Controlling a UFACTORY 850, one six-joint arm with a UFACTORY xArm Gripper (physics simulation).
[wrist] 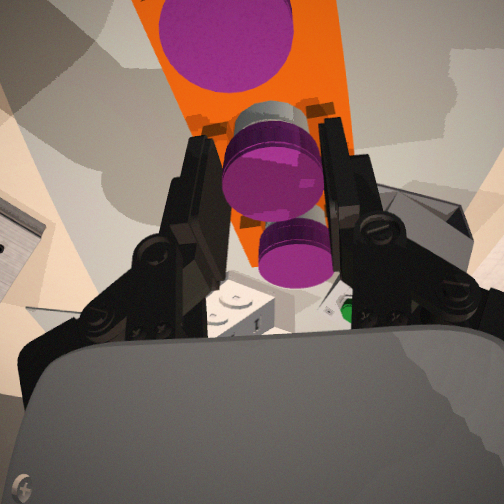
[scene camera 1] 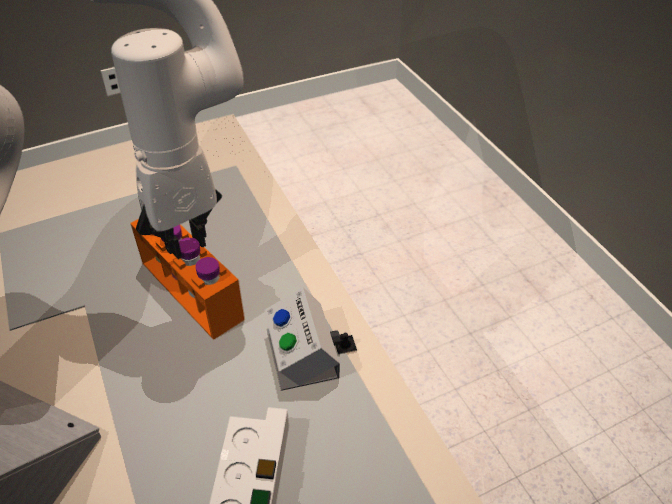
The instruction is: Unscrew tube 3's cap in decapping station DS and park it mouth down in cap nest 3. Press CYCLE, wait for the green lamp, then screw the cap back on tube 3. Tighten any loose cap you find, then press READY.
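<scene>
The orange decapping station (scene camera 1: 187,273) holds three tubes with purple caps in a row. My gripper (scene camera 1: 183,240) is straight above it. In the wrist view, its black fingers (wrist: 274,165) press both sides of the middle cap (wrist: 272,172), which sits on its grey tube. The middle cap also shows in the scene view (scene camera 1: 189,247). The near cap (scene camera 1: 207,268) and the far cap (scene camera 1: 176,231) are free. I cannot read any tube numbers. The white cap nest block (scene camera 1: 249,461) with empty round recesses lies at the front.
A grey button box (scene camera 1: 301,339) with a blue button (scene camera 1: 281,317) and a green button (scene camera 1: 287,341) stands right of the station. A brown lamp (scene camera 1: 265,468) and a green lamp (scene camera 1: 261,496) are on the nest block. A metal wedge (scene camera 1: 37,444) is at front left.
</scene>
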